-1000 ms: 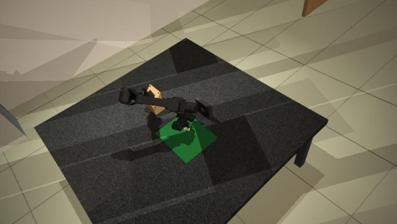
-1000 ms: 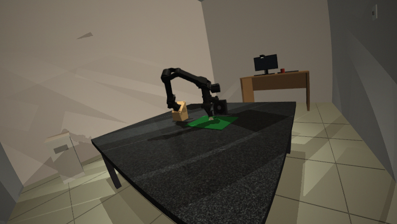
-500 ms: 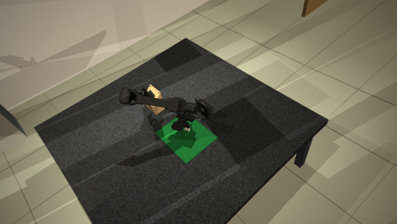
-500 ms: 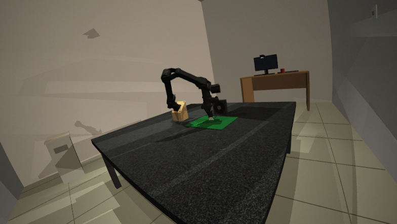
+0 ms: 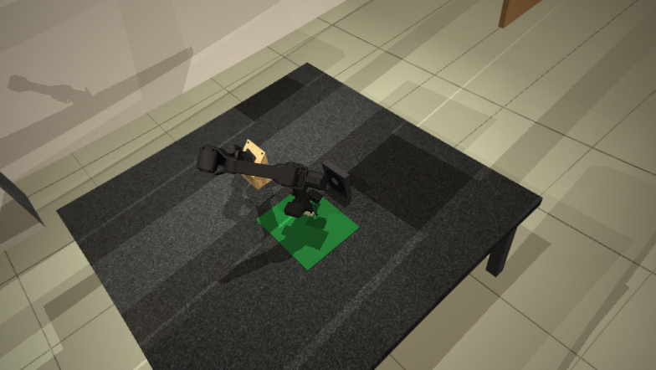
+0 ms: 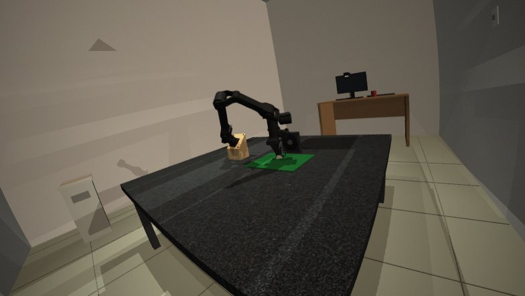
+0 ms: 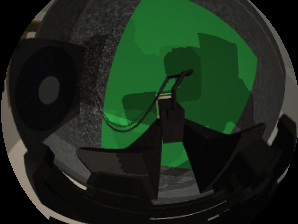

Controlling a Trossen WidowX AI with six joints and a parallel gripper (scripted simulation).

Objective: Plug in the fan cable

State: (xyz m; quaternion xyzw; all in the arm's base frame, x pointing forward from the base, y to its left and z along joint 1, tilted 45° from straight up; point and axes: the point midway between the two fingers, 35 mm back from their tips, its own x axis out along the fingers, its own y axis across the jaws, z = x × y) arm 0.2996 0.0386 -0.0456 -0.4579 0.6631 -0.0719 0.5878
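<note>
My gripper tip is 10 mm below the dark fan plug and 10 mm short of it. The rest, counted from my gripper tip: black fan: 150 mm to the left, 30 mm above, 10 mm behind; then green board: 40 mm below, 40 mm ahead, 30 mm to the right.
</note>
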